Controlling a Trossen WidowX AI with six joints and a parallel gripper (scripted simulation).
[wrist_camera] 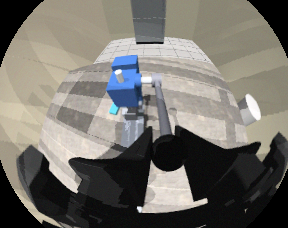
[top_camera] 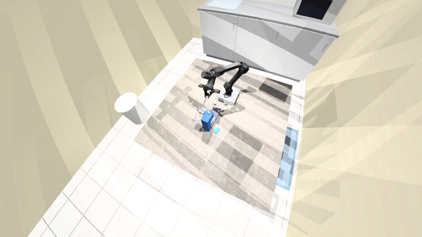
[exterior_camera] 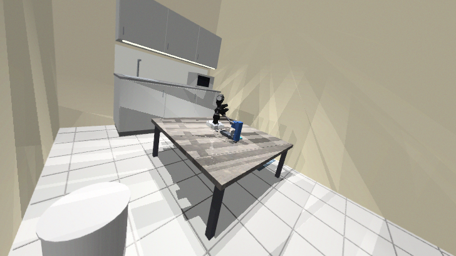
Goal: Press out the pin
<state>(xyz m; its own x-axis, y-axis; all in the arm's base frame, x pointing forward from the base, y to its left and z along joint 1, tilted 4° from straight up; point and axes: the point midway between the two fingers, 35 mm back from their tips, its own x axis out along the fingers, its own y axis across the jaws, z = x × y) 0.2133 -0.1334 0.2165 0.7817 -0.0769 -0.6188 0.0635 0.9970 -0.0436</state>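
My gripper tip is now 50 mm short of the grey lever, 10 mm to the right of it and 10 mm above it. The rest, counted from my gripper tip: round pin: 120 mm ahead, 70 mm to the left, 170 mm below; small cup: 170 mm ahead, 150 mm to the left, 220 mm below.
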